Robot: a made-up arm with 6 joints. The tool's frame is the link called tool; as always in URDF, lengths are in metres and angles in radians. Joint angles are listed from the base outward. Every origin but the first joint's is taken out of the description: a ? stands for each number. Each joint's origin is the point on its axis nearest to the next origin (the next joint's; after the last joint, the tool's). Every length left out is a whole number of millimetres.
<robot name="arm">
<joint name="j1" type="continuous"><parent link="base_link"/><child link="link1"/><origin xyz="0 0 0.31"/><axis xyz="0 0 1"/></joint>
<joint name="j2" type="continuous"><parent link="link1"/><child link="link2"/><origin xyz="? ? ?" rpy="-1.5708 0 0"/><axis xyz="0 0 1"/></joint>
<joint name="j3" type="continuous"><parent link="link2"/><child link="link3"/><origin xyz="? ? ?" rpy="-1.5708 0 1.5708"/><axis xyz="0 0 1"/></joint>
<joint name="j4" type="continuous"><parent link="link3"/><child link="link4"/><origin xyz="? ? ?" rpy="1.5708 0 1.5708"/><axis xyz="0 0 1"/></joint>
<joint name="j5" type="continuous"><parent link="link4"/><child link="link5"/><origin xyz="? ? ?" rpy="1.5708 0 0"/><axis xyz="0 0 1"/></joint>
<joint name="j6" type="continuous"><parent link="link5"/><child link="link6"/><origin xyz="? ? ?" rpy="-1.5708 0 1.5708"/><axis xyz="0 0 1"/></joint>
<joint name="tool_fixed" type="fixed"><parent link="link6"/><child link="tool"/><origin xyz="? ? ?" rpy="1.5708 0 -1.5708"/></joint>
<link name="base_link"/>
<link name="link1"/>
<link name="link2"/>
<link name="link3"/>
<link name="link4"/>
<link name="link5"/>
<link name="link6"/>
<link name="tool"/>
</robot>
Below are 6 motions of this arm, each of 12 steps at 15 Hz.
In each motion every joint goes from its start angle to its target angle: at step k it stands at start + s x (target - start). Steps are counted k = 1, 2, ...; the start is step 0. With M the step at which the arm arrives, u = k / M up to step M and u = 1 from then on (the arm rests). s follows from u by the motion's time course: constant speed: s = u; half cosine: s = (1 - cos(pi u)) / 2; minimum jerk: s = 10 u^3 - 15 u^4 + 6 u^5.
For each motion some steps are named. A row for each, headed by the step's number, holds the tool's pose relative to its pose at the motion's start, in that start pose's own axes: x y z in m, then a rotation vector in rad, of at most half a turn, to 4 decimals.
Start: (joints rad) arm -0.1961 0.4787 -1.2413 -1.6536 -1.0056 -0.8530
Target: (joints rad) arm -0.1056 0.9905 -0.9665 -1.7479 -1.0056 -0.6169
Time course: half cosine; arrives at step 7
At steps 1, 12:
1: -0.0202 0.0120 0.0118 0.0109 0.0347 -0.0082
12: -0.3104 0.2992 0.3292 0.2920 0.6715 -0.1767

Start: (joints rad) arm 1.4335 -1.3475 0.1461 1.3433 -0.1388 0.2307
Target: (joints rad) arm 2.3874 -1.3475 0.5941 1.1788 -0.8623 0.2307
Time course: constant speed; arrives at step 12
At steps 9, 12:
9: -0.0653 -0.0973 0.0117 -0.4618 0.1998 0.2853
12: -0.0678 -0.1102 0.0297 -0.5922 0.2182 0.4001

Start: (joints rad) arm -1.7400 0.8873 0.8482 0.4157 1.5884 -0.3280
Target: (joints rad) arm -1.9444 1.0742 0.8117 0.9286 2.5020 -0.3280
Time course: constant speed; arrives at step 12
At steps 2, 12:
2: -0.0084 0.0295 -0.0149 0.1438 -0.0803 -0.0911
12: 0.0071 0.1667 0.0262 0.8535 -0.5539 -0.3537

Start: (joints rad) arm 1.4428 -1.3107 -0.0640 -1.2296 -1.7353 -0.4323
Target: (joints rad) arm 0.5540 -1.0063 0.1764 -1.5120 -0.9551 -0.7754
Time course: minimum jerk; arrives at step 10
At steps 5, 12:
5: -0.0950 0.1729 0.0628 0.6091 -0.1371 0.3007
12: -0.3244 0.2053 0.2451 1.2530 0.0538 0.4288

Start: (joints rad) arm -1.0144 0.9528 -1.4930 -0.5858 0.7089 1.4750
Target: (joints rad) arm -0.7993 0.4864 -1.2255 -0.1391 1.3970 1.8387
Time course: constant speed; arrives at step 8
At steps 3, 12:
3: 0.0284 0.1231 -0.0059 0.0719 0.2152 0.1289
12: 0.0917 0.3105 -0.0046 0.1205 0.5029 0.3476

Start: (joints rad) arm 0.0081 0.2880 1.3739 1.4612 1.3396 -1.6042
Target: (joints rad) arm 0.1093 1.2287 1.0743 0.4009 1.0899 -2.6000
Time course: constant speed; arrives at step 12
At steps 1, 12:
1: 0.0150 -0.0068 0.0448 0.0191 0.0845 0.0244
12: 0.2956 -0.1269 0.2746 0.3764 0.9878 0.0320

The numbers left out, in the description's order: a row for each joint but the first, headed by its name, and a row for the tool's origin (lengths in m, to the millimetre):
j2: -0.091 -0.096 0
j3: 0.566 0.029 0
j4: 0.096 -0.045 0
j5: 0.175 0.103 0
j6: 0.094 0.245 0
tool: 0.103 -0.115 0

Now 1 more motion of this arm.
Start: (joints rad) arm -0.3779 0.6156 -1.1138 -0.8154 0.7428 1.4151
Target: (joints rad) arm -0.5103 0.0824 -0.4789 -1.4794 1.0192 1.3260
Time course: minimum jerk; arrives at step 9
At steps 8, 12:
8: -0.3250 0.1566 0.1632 -0.4003 0.8253 -0.3514
12: -0.3288 0.1607 0.1649 -0.4005 0.8347 -0.3571

